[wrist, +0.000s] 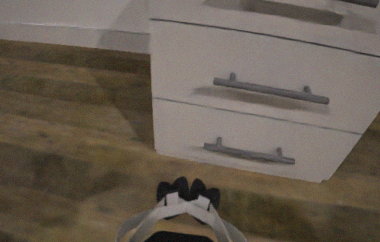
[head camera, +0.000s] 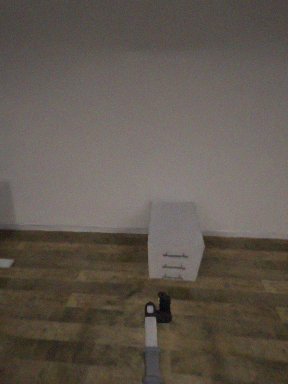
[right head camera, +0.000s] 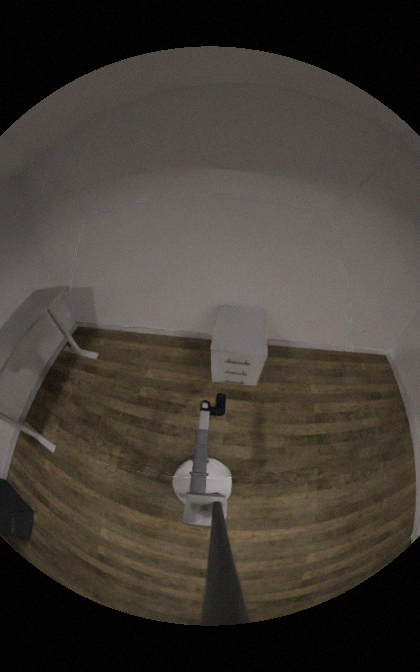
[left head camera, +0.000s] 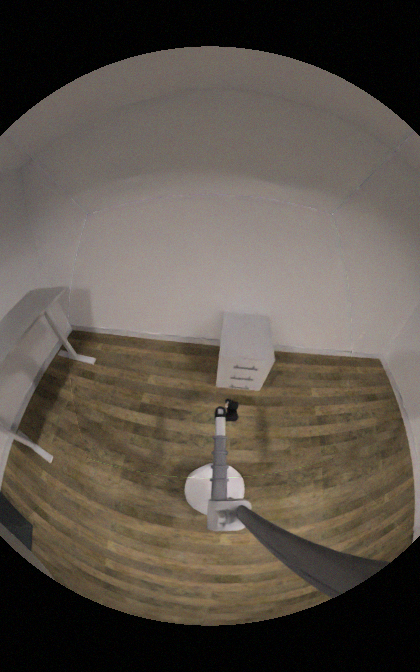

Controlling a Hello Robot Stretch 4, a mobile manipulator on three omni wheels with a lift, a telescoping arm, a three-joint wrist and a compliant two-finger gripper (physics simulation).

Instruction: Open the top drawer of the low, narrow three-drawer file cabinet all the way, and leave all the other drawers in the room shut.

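Places are measured from the robot's base along level axes (x ahead, y left, z up), in centimetres.
Where they show: gripper, fingertip midpoint: [wrist: 187, 191] [head camera: 161, 293].
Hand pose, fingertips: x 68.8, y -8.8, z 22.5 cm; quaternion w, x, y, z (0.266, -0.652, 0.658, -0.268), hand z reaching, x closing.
Note:
Each offset is from my fingertips to the centre of the thing. "*": to the spot under its first point.
The low white three-drawer file cabinet [head camera: 173, 220] [left head camera: 246, 335] [right head camera: 239, 330] [wrist: 185, 60] stands against the back wall, with all three drawers looking shut. The top drawer's handle @(* dz +18.0, dx +18.6, dy -11.7 cm) [head camera: 175, 255] [left head camera: 245, 368] [right head camera: 237, 362] [wrist: 367, 2] is a grey bar, partly cut off at the top right in the wrist view. The middle handle @(* dz +2.0, dx +18.0, dy -11.2 cm) [wrist: 270, 91] and bottom handle @(* dz -13.3, dx +18.0, dy -11.6 cm) [wrist: 250, 154] show below it. My gripper [wrist: 187, 191] is shut and empty, in front of the cabinet and apart from it. Its fingers are hidden in the head views, below the black wrist [head camera: 164, 306] [left head camera: 231, 410] [right head camera: 220, 404].
A white table [left head camera: 30, 315] [right head camera: 35, 312] with leg feet on the floor stands along the left wall. A dark box-like unit [left head camera: 16, 522] [right head camera: 15, 515] is at the lower left. My extended arm [head camera: 151, 332] [left head camera: 220, 457] [right head camera: 201, 450] reaches over the wooden floor toward the cabinet.

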